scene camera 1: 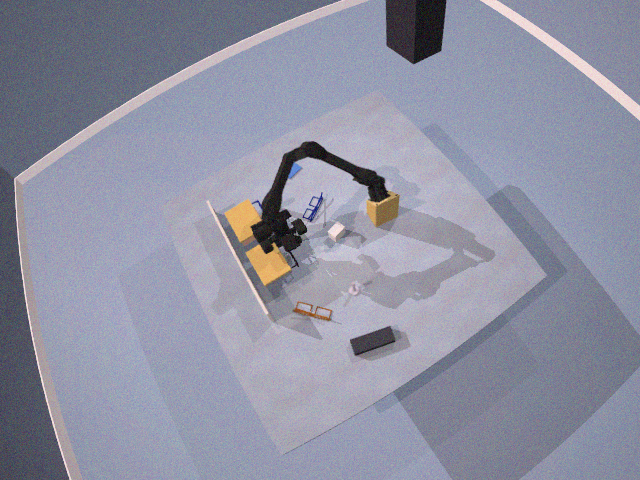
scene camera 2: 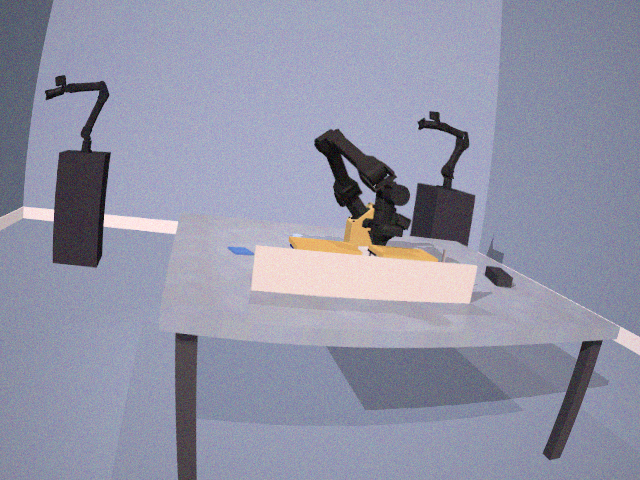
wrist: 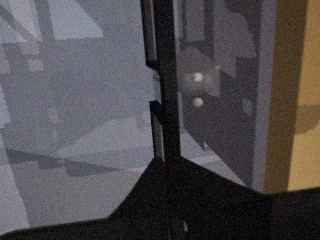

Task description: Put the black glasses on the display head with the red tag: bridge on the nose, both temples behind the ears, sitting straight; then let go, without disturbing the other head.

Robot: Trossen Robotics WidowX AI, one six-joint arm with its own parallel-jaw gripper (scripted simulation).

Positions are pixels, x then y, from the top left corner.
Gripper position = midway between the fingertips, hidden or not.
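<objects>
The robot's gripper is visible in the wrist view point(166, 164), and it can also be seen in scene camera 1 point(285, 246) and in scene camera 2 point(377, 257).
</objects>
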